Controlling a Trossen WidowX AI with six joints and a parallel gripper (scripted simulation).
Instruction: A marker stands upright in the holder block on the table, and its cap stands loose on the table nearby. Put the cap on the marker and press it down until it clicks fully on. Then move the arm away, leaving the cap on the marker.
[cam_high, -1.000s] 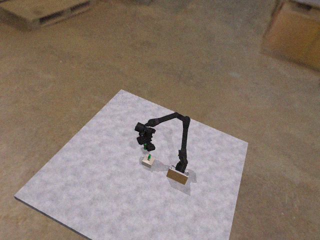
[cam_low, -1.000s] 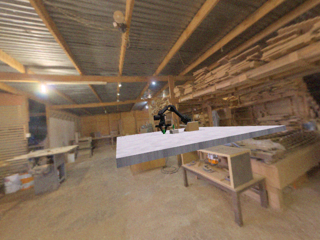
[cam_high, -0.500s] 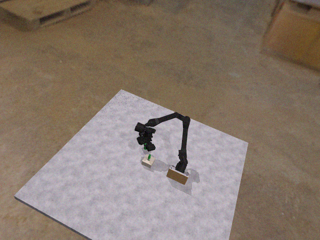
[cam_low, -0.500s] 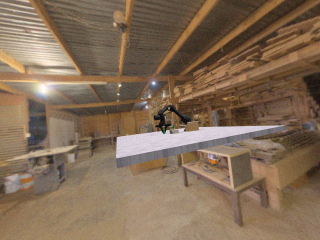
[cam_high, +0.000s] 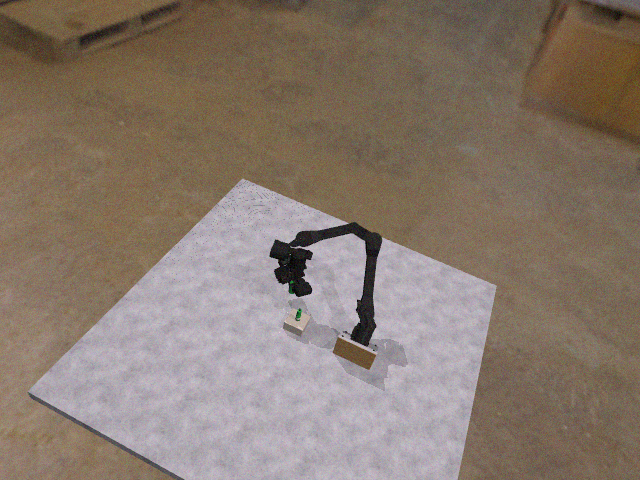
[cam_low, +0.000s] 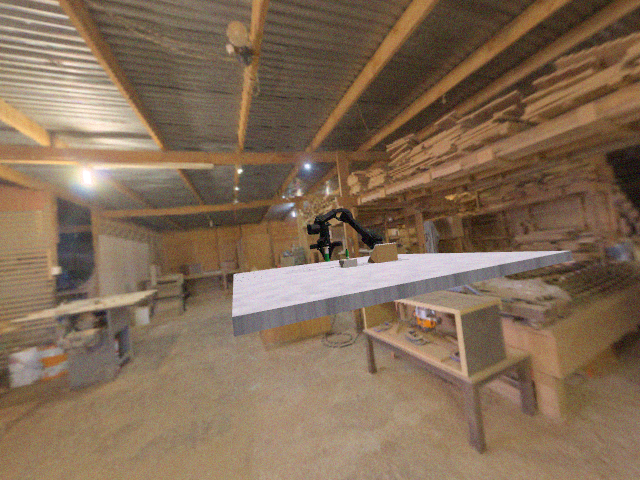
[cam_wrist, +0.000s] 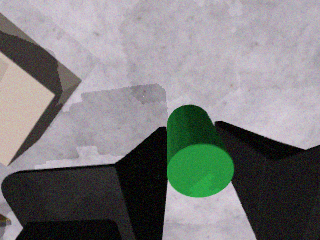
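Right now the holder block is 11 cm to the left of my gripper tip, 8 cm behind it and 3 cm below it. From my gripper tip the other things lie so: green cap 1 cm above.
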